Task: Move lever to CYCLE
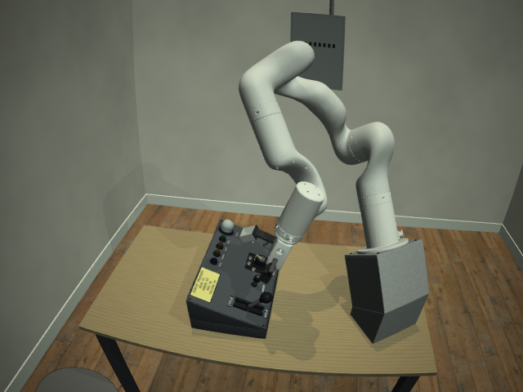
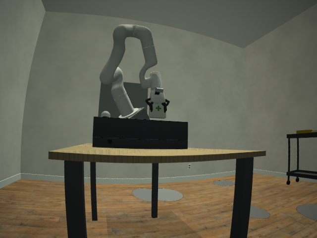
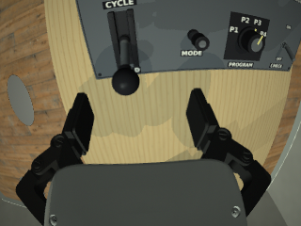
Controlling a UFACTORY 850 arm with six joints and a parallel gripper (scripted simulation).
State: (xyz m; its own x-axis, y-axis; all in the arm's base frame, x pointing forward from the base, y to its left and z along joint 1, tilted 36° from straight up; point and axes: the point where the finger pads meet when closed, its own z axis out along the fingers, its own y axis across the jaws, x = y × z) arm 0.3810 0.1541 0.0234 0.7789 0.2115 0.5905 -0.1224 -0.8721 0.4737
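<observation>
The black ball-topped lever is 30 mm ahead of my hand, 20 mm to the left of it and 130 mm below it. The rest, counted from my hand: rotary selector: 50 mm ahead, 230 mm to the right, 140 mm below; then dark console: 70 mm ahead, 160 mm to the right, 170 mm below; then mode toggle: 40 mm ahead, 100 mm to the right, 140 mm below.
</observation>
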